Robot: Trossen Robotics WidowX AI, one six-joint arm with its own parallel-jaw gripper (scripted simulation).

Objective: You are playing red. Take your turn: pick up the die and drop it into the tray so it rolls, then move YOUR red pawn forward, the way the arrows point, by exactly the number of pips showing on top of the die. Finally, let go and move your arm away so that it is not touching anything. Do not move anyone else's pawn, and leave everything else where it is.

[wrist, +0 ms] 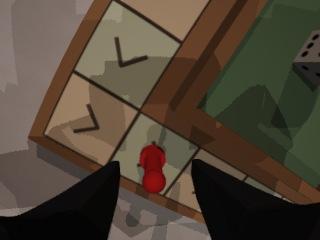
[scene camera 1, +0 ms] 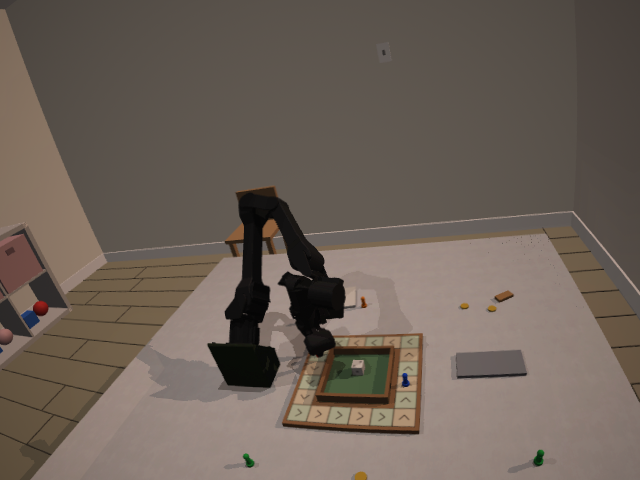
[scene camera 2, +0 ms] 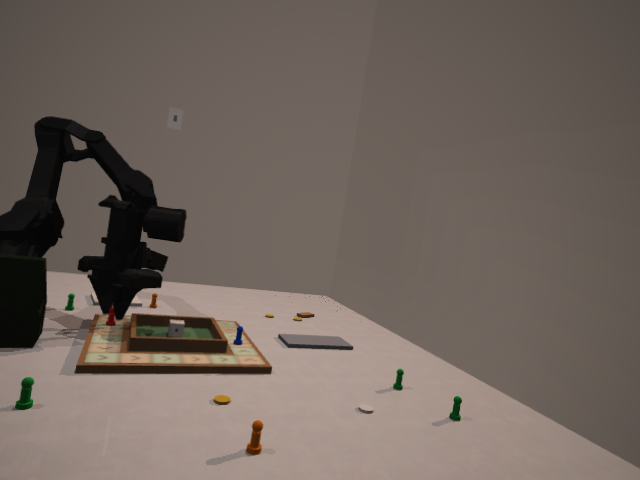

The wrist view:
my gripper
red pawn
green-floored tray
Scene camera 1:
my gripper
grey slab
green-floored tray
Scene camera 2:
my gripper
grey slab
green-floored tray
